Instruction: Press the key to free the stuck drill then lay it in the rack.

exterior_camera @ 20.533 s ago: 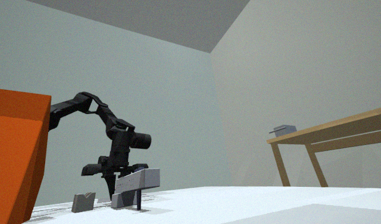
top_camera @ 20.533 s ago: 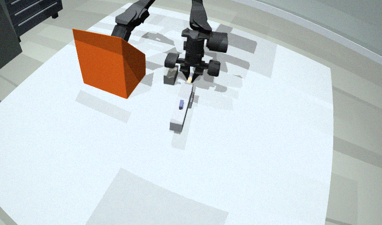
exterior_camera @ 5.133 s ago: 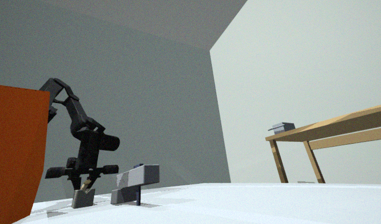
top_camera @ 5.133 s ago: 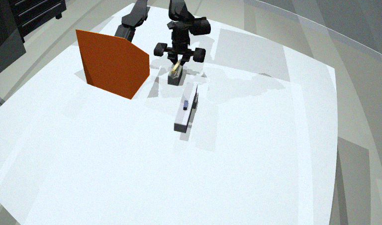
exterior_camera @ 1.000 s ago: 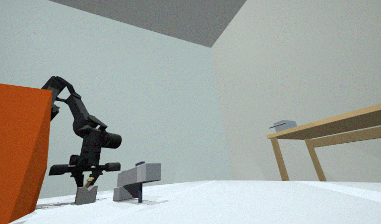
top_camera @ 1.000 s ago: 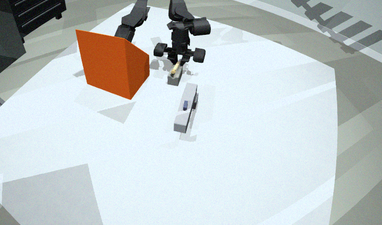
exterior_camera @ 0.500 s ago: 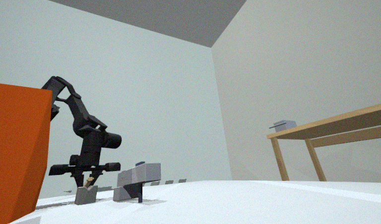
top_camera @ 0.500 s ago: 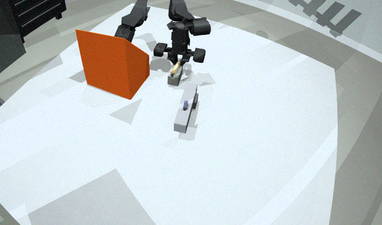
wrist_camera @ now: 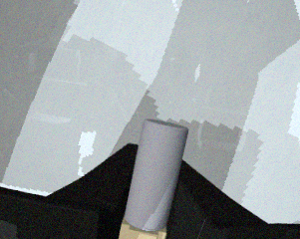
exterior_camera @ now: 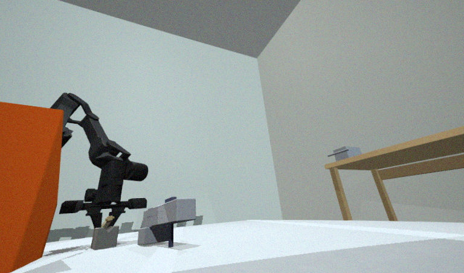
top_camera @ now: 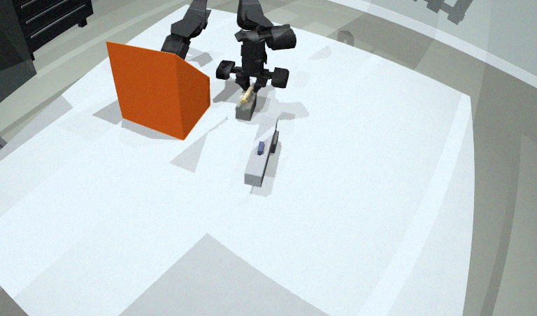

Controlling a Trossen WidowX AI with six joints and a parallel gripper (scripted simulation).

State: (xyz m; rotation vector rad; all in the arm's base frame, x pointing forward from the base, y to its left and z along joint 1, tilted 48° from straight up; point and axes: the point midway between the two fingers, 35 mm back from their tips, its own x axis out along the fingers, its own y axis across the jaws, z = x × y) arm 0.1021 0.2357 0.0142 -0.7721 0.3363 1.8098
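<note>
The drill is 10 mm ahead of my gripper tip, 40 mm to the right of it and 40 mm above it. Also, from my gripper tip: blue key: 160 mm ahead, 210 mm to the right, 50 mm above; then rack: 20 mm ahead, 50 mm to the right, 10 mm above; then housing: 150 mm ahead, 180 mm to the right, 40 mm above.
</note>
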